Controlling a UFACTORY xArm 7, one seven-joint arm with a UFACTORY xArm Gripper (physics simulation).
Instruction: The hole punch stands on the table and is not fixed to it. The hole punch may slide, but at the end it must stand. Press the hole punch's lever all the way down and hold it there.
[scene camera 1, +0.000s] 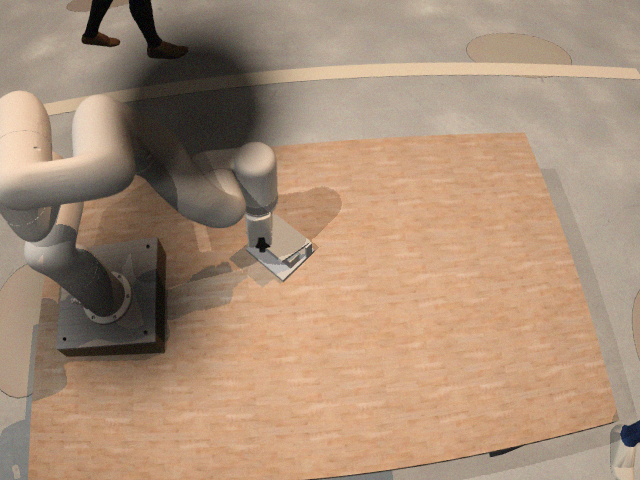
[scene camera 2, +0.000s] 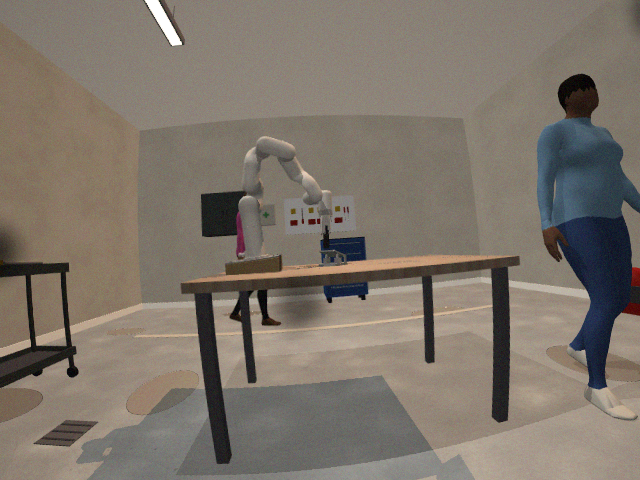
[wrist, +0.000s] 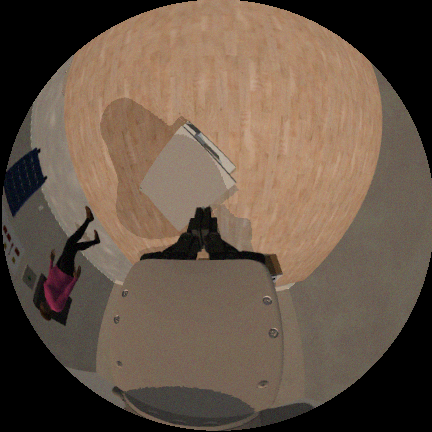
Scene:
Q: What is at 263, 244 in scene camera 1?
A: My gripper.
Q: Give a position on a hole punch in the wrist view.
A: At 220, 157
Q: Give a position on a hole punch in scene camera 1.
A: At 283, 270

